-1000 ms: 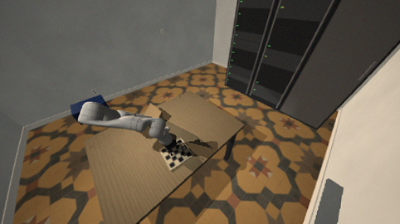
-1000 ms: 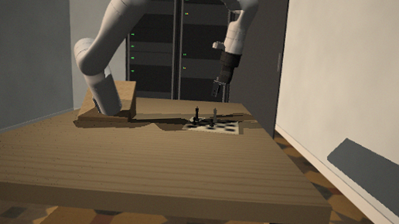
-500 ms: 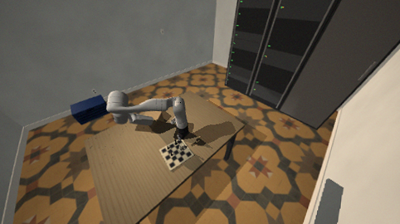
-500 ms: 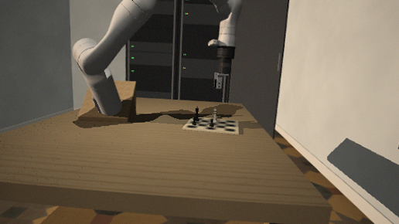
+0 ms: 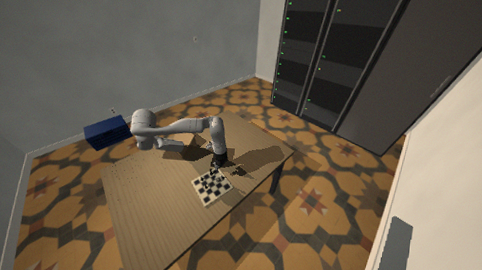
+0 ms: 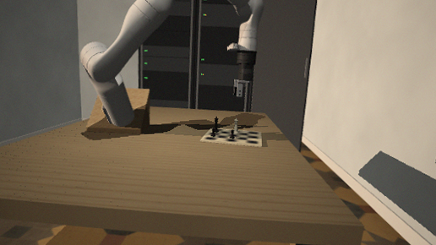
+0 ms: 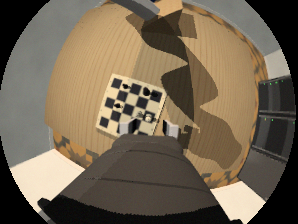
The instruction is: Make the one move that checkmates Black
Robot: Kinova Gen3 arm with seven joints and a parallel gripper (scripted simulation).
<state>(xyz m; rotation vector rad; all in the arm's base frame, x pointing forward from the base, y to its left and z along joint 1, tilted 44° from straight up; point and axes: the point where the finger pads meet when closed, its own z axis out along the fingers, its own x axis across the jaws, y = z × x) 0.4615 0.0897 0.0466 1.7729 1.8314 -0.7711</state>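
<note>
The white piece is 14 cm below my hand, 4 cm to the right of it and 1 cm behind it. The rest, counted from my hand: tall black piece: 14 cm below, 9 cm behind, 2 cm to the right; chessboard: 17 cm below, 8 cm to the right, 2 cm behind.
</note>
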